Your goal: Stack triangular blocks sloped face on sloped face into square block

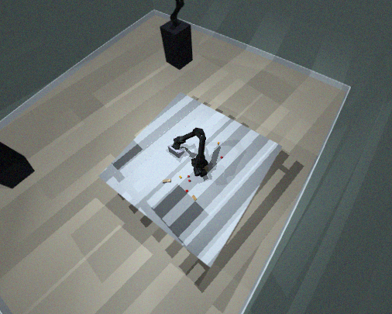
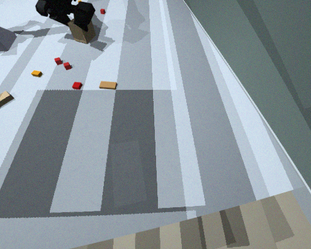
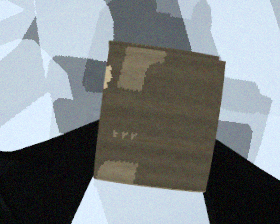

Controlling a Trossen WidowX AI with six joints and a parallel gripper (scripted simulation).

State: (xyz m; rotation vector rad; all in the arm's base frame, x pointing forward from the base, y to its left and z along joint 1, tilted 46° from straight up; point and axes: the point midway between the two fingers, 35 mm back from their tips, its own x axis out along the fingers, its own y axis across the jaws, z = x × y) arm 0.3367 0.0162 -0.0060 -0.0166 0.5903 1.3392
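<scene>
My gripper tip is 1 cm to the left of the wooden triangular block and 1 cm below it. Also, from my gripper tip: pale bar (30 cm to the right, 18 cm behind, 3 cm below); flat tan piece (25 cm to the right, 11 cm ahead, 4 cm below).
</scene>
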